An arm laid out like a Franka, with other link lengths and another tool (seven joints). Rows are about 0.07 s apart.
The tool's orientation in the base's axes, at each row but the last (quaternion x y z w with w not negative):
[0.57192 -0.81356 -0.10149 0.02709]
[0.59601 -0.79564 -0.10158 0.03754]
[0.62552 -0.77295 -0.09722 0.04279]
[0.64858 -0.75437 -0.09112 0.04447]
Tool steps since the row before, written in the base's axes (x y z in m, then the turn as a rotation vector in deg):
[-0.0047 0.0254 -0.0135 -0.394 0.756 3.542]
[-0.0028 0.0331 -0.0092 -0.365 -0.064 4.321]
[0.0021 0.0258 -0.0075 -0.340 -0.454 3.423]
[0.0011 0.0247 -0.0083 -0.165 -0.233 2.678]
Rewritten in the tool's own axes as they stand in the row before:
[-0.0212 0.0100 0.0174 -0.827 1.305 -3.299]
[-0.0303 0.0096 0.0134 -0.099 1.218 -4.161]
[-0.0252 0.0016 0.0094 0.326 0.933 -3.326]
[-0.0241 0.0008 0.0099 0.119 0.650 -2.611]

